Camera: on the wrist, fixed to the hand. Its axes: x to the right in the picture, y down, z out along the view.
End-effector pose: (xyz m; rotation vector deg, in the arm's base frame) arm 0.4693 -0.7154 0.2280 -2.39 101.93 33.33
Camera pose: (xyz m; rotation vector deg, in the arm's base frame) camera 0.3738 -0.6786 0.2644 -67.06 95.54 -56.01
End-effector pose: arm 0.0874 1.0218 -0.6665 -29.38 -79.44 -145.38
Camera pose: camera 0.0931 0.9156 -0.6442 -56.79 84.93 85.86
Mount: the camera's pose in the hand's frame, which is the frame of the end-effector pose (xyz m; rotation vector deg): 0.0049 0.0763 -0.0772 25.30 24.92 -88.34
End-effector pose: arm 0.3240 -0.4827 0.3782 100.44 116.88 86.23
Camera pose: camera 0.3316 -0.5355 0.4729 -26.62 157.35 48.49
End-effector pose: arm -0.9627 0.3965 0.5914 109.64 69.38 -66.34
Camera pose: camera -0.8646 0.4303 0.6237 -47.23 -115.63 66.82
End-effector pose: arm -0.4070 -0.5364 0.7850 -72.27 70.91 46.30
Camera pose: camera -0.4959 -0.5974 0.7716 -89.29 21.58 -47.68
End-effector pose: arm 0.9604 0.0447 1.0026 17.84 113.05 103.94
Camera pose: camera 0.9107 -0.0128 1.0803 -70.74 103.90 24.69
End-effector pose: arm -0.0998 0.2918 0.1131 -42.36 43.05 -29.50
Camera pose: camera -0.1434 0.3058 0.0146 -38.89 16.46 -126.61
